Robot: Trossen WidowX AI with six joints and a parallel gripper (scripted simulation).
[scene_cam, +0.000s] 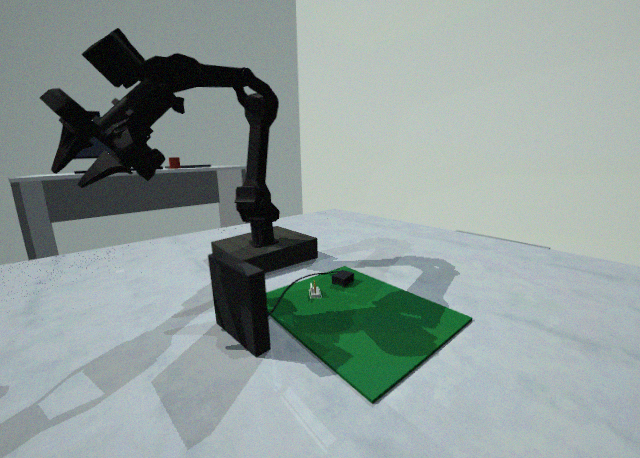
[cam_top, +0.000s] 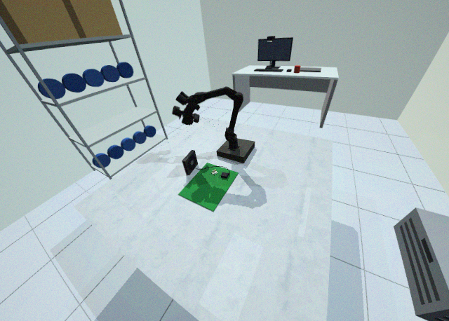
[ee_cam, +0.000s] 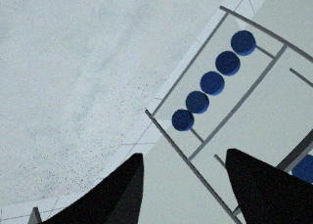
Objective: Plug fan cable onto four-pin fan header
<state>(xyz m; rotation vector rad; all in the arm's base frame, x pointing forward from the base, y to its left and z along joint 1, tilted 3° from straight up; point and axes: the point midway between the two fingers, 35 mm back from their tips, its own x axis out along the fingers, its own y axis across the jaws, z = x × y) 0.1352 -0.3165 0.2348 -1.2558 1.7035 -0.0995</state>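
The black plug is 45 cm to the left of my gripper tip, 23 cm below it and 10 cm ahead of it. From my gripper tip the other things lie so: green board: 40 cm to the left, 26 cm below, 20 cm ahead; then white four-pin header: 37 cm to the left, 24 cm below, 12 cm ahead; then black fan: 22 cm to the left, 18 cm below, 17 cm ahead.
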